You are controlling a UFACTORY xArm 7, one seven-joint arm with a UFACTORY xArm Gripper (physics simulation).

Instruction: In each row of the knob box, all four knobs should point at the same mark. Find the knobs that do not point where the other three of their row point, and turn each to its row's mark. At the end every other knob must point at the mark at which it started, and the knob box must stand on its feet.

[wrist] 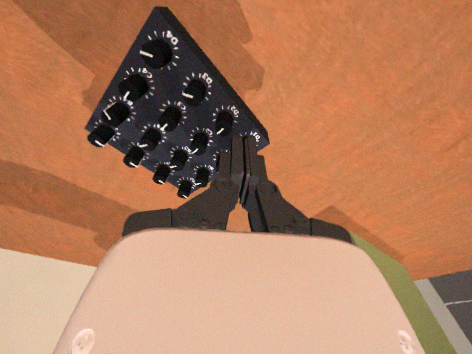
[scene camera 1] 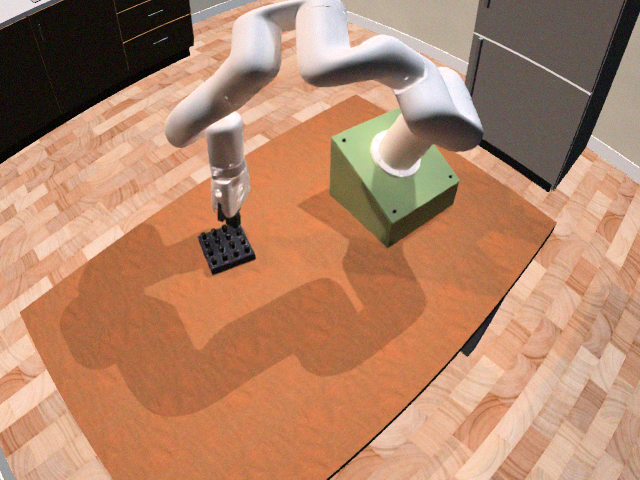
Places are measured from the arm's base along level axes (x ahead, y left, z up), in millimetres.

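Pixels of known places: gripper, fingertip midpoint: [wrist: 240, 151] [scene camera 1: 233, 224]; arm's base, origin of the base link: [scene camera 1: 395, 154].
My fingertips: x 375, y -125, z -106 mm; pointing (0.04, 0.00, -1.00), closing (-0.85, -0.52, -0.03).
Observation:
Ahead of a thing's pixels: the offset from my fingertips to its top centre. Level surfaces: height alone.
The black knob box @[dx +42, dy +29, dz +1 mm] [scene camera 1: 233, 262] [wrist: 172, 82] stands flat on the table, with four rows of knobs. In the wrist view, the lines of knob D4 @[dx +74, dy -18, dz +1 mm] [wrist: 156, 54] and knob D3 @[dx +48, dy -13, dz +1 mm] [wrist: 194, 92] point about left; that of knob D2 @[dx +21, dy -8, dz +1 mm] [wrist: 225, 122] points lower left. Knob C4 @[dx +79, dy +8, dz +1 mm] [wrist: 134, 87], knob C3 @[dx +53, dy +13, dz +1 mm] [wrist: 170, 118] and knob C2 @[dx +27, dy +18, dz +1 mm] [wrist: 200, 142] show lines toward the lower left. The line of knob B4 @[dx +84, dy +34, dz +1 mm] [wrist: 116, 114] looks different from that of knob B3 @[dx +58, dy +39, dz +1 mm] [wrist: 151, 138]. My gripper [scene camera 1: 233, 223] [wrist: 240, 151] is shut and empty at the D1 corner. Its fingers hide knob D1 and most of C1.
The arm's green base block [scene camera 1: 361, 193] stands at the back right of the orange table @[dz -37 mm] [scene camera 1: 289, 413]. The arm arches over the table from that block, and its shadow falls across the table top. Dark cabinets [scene camera 1: 82, 62] and a grey fridge [scene camera 1: 527, 93] stand beyond the table.

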